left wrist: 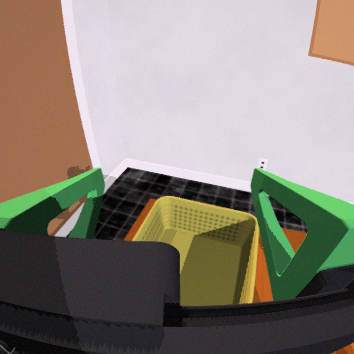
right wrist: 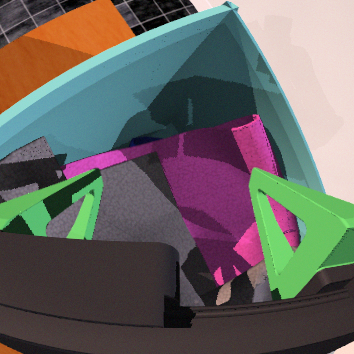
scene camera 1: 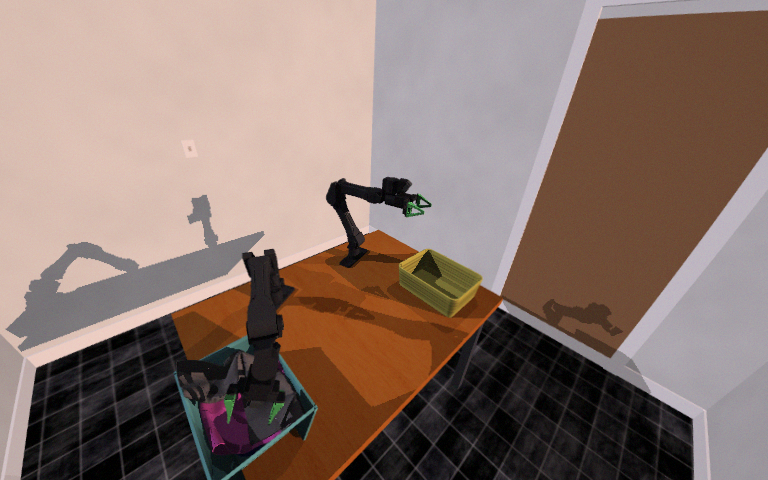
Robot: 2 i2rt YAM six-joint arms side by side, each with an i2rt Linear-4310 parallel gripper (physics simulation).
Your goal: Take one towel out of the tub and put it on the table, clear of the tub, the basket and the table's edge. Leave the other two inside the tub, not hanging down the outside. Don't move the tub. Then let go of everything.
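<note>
A teal tub (scene camera 1: 306, 425) (right wrist: 100, 115) stands at the near left end of the table. Inside lie a magenta towel (scene camera 1: 232, 435) (right wrist: 200, 200) and grey cloth (scene camera 1: 257, 421) (right wrist: 135, 200). Brownish-grey cloth (scene camera 1: 192, 384) is bunched at the tub's left rim in the scene view. A small dark blue patch (right wrist: 144, 141) shows in the right wrist view. How the cloths divide into towels is unclear. My right gripper (scene camera 1: 249, 422) (right wrist: 175, 175) is open and empty, pointing down over the grey and magenta cloth. My left gripper (scene camera 1: 426, 208) (left wrist: 177, 175) is open and empty, high above the basket.
A yellow basket (scene camera 1: 436, 294) (left wrist: 200, 215) stands on the wooden table (scene camera 1: 351, 362) near its far right corner. The table's front edge runs from beside the basket down toward the tub. The right forearm hangs over the tub's back side and hides part of the cloth.
</note>
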